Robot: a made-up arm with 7 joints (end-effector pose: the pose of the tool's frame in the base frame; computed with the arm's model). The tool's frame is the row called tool.
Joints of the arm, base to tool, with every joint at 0 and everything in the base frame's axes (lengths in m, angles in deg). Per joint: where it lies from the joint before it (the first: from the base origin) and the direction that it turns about. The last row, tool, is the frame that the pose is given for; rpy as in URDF.
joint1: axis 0 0 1 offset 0.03 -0.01 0.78
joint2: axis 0 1 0 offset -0.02 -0.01 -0.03
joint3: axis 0 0 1 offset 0.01 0 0.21
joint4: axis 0 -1 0 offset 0.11 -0.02 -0.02
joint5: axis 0 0 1 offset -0.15 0 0.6
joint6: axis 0 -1 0 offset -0.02 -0.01 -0.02
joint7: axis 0 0 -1 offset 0.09 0.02 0.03
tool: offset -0.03 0.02 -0.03 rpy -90 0 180
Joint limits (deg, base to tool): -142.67..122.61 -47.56..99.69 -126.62..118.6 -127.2..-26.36 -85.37..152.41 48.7..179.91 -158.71..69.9
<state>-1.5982 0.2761 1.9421 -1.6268 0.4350 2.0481 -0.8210</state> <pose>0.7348 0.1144 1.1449 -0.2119 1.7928 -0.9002</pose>
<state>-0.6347 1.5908 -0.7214 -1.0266 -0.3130 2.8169 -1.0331</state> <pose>0.3579 -0.6816 0.3474 -1.3336 1.1588 -2.4665</pose>
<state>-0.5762 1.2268 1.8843 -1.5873 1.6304 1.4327 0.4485</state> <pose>0.6459 0.4566 1.0579 1.7285 -1.4371 -1.1588</pose>
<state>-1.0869 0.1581 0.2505 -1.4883 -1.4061 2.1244 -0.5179</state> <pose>0.5466 -0.5677 1.0213 0.6309 -0.3933 2.8183</pose>
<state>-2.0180 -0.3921 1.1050 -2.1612 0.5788 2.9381 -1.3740</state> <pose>0.4226 -0.5748 0.9368 0.3395 0.9072 -2.5908</pose>
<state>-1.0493 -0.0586 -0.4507 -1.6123 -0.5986 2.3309 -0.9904</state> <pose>0.0673 -0.7232 1.1544 0.0198 -0.9183 2.6190</pose>
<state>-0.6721 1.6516 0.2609 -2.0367 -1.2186 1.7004 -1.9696</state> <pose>0.1303 0.1562 -0.0203 -2.0411 1.0769 0.9906</pose>
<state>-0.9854 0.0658 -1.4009 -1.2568 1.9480 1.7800 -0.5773</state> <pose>-0.4860 -0.4540 1.2706 2.3488 0.6030 -0.8626</pose>
